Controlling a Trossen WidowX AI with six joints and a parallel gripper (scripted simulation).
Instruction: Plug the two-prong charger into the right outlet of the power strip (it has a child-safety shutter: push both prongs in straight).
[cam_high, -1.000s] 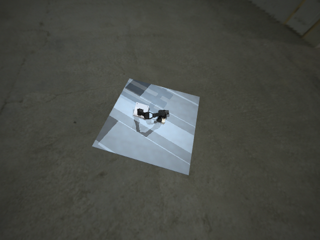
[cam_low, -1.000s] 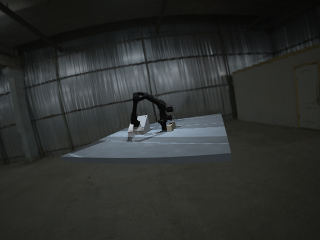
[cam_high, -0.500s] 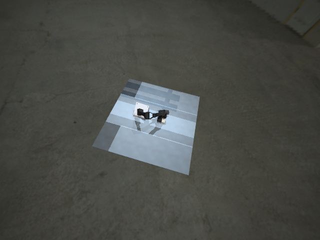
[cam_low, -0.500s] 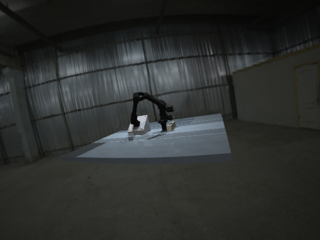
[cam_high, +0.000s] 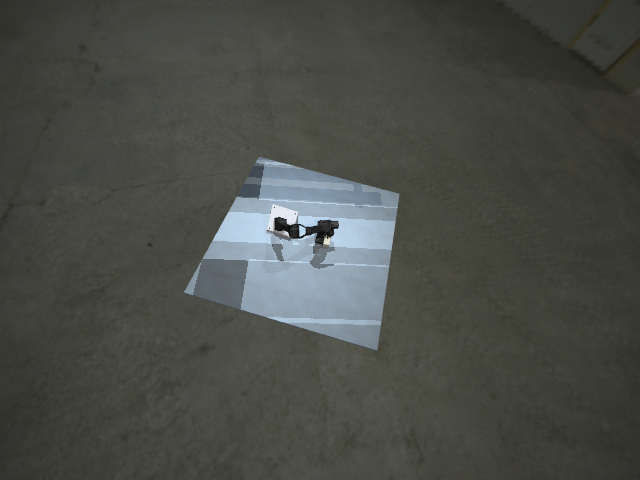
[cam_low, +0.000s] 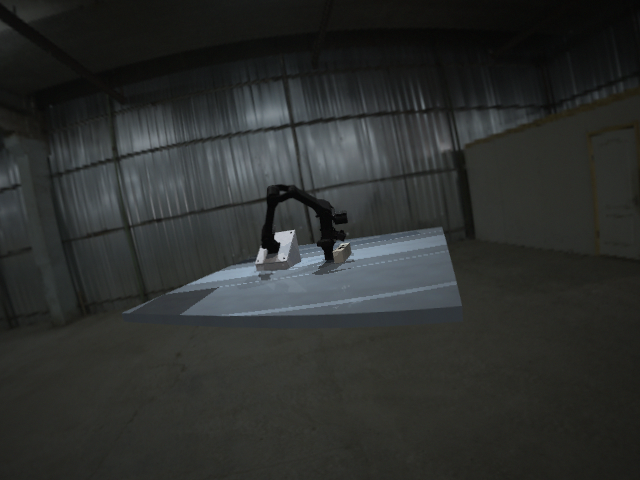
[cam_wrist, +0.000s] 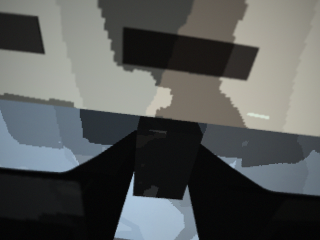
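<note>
Now: gripper tip 20 mm short of the black two-prong charger and 10 mm below it.
</note>
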